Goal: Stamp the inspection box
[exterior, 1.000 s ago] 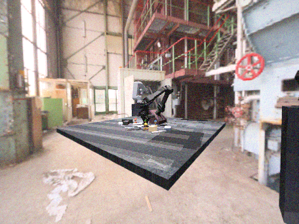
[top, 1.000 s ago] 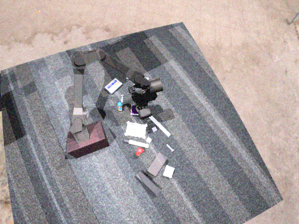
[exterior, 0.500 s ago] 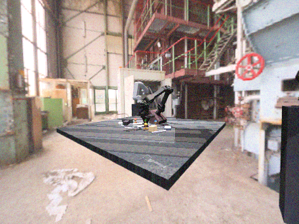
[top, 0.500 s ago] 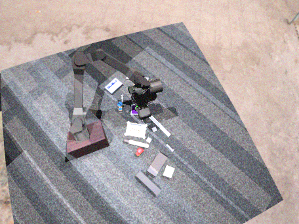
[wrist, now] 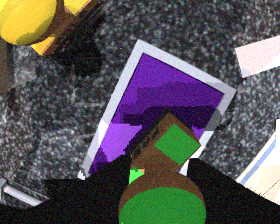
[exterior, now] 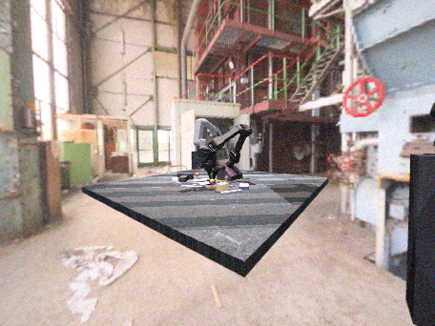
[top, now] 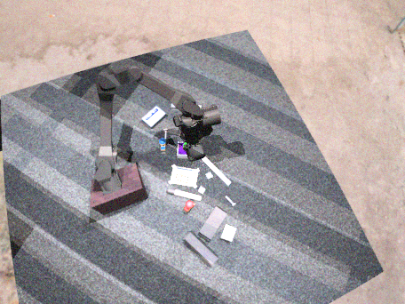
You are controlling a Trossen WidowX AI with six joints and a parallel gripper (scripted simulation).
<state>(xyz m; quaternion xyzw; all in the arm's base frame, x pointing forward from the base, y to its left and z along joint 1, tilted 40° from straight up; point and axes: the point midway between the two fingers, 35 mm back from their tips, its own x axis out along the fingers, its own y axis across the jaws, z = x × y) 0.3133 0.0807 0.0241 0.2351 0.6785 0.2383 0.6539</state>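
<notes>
The ink pad is 4 cm below my gripper tip. Round my gripper tip: blue-topped stamp 9 cm behind, 5 cm to the left, 3 cm below; then card 10 cm to the right, 5 cm below, 5 cm behind; then green-knobbed stamp right at my gripper tip.
</notes>
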